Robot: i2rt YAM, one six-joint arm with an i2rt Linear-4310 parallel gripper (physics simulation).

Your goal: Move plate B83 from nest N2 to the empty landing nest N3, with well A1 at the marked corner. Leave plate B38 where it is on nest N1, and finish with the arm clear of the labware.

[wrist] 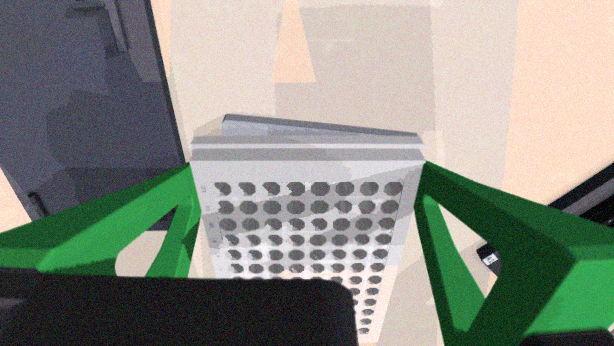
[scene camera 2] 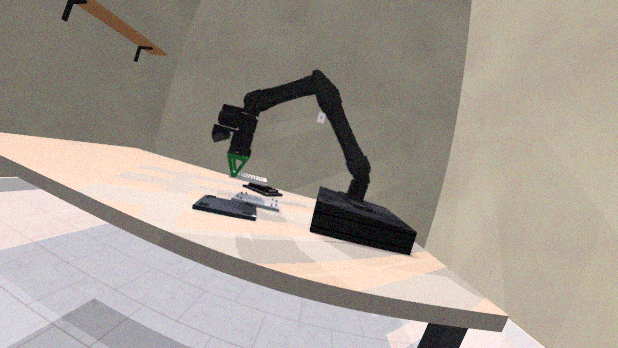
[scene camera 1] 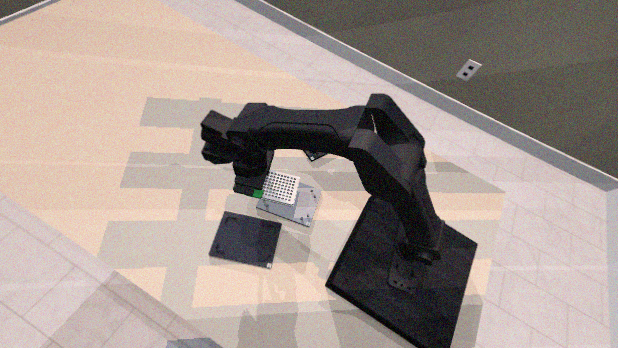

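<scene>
My gripper (scene camera 1: 261, 185) (scene camera 2: 234, 175) (wrist: 307, 173) is shut on a white multi-well plate (scene camera 1: 281, 188) (scene camera 2: 256, 178) (wrist: 300, 216), taken as B83, one green finger on each side. The plate is roughly level and hangs above the light-grey nest (scene camera 1: 311, 212) (scene camera 2: 267, 204) (wrist: 250, 127), taken as N3. In the wrist view that nest's edge is slightly skewed to the plate's, and the plate hides most of it. The dark nest (scene camera 1: 245, 240) (scene camera 2: 225, 206) (wrist: 100, 100), taken as N2, holds no plate. A black nest (scene camera 1: 314, 156) (scene camera 2: 262, 189), taken as N1, is mostly hidden by the arm in scene camera 1.
The black base block (scene camera 1: 360, 260) (scene camera 2: 365, 222) of the arm stands beside the nests. The dark nest lies close to the light-grey nest, and the black nest is on its other side. The table edge (scene camera 2: 240, 262) runs along the front in scene camera 2.
</scene>
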